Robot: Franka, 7 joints.
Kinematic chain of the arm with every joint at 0, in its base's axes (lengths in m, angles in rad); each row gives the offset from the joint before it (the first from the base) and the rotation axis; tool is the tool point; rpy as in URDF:
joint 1: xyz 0 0 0.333 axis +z
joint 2: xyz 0 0 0 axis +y
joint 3: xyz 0 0 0.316 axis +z
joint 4: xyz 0.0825 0 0 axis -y
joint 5: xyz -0.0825 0 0.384 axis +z
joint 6: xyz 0 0 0 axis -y
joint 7: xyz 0.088 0 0 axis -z
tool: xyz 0 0 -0.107 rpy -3.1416 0 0
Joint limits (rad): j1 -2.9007..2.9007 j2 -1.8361..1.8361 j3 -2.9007..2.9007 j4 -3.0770..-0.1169 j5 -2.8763..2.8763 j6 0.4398..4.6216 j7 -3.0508..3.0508
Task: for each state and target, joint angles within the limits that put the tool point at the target. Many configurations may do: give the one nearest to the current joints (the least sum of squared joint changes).
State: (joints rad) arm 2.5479 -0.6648 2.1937 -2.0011 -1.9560 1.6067 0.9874
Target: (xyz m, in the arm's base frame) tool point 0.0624 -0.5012 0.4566
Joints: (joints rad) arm 2.7981 -0.1456 2.2723 -2.2176 -1.7766 1.0904 0.9874
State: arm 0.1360 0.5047 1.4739 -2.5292 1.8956 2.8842 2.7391
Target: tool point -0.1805 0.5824 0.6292
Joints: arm 0.4174 0.3801 1.6939 -1.7405 1.8359 2.6858 2.7391
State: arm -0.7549 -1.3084 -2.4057 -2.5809 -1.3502 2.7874 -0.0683
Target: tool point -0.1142 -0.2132 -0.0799
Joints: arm -0.5963 -1.5514 -2.6810 -2.4688 -1.3325 2.6947 -0.0683
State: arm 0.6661 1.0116 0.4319 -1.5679 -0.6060 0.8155 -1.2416
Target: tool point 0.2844 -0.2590 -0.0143
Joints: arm -0.0837 1.3417 -0.3228 -1.7724 -0.7365 0.9272 -1.2416
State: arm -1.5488 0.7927 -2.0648 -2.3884 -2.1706 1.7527 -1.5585
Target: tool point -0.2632 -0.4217 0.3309
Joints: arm -0.6056 0.7896 -1.3871 -2.4754 -2.2020 1.7441 -1.5585
